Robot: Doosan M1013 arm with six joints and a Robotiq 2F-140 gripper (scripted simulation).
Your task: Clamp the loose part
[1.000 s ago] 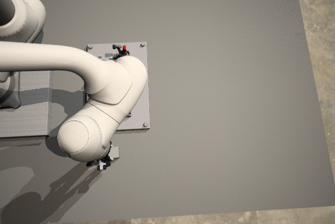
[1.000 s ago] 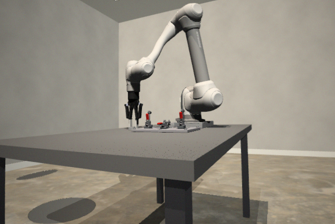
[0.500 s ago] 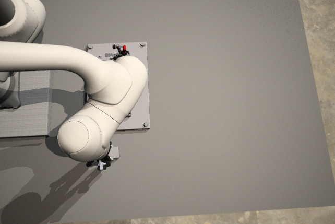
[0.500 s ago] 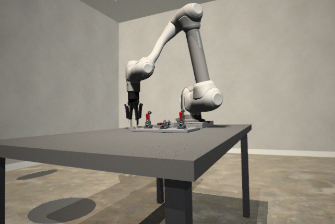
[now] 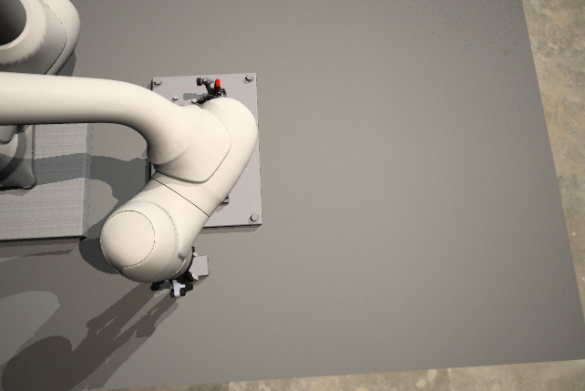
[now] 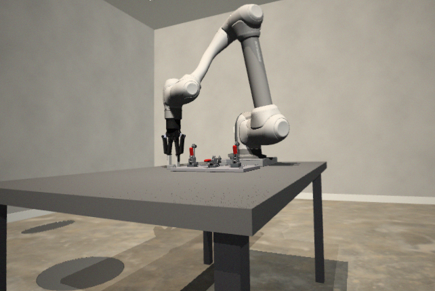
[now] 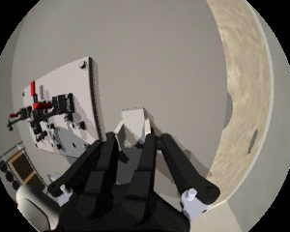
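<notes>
Right now the toggle clamp is 14 cm to the left of my hand, 7 cm ahead of it and 3 cm above it. Round my hand: light grey fixture plate 26 cm to the left, 4 cm ahead, 3 cm below; flat grey part 3 cm below.
</notes>
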